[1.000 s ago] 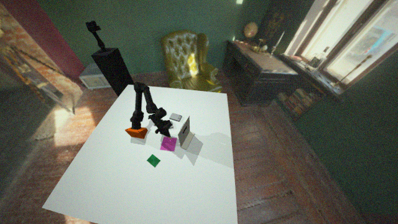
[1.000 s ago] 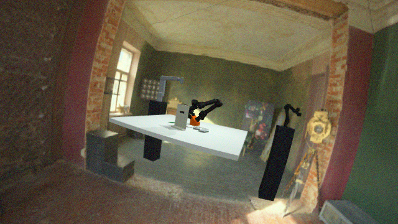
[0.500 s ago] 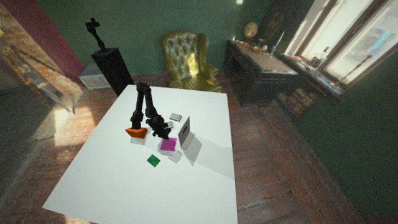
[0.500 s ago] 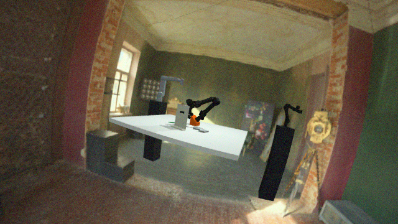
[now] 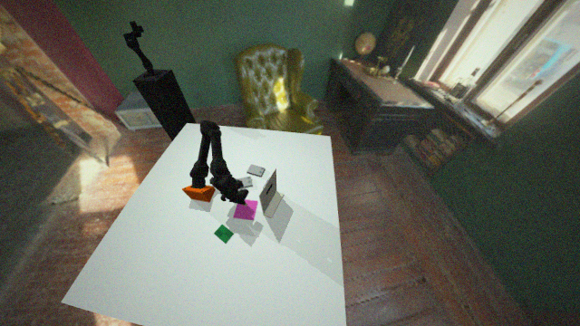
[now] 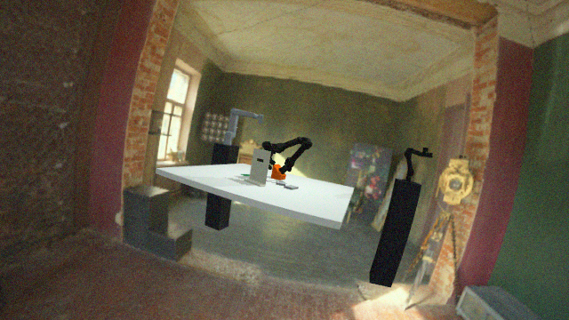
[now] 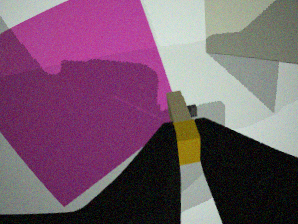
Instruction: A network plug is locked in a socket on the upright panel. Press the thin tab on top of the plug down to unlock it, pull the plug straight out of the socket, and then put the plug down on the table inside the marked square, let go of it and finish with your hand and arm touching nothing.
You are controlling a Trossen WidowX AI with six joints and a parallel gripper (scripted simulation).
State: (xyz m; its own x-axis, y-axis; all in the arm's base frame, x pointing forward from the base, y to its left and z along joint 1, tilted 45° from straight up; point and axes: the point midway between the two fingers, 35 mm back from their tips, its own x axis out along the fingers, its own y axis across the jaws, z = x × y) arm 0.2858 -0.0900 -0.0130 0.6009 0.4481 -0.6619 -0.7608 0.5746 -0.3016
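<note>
My gripper tip is now 1 cm past the magenta square and 8 cm above it. The rest, counted from my gripper tip: upright grey panel: 14 cm ahead, 6 cm to the left, 3 cm above.
</note>
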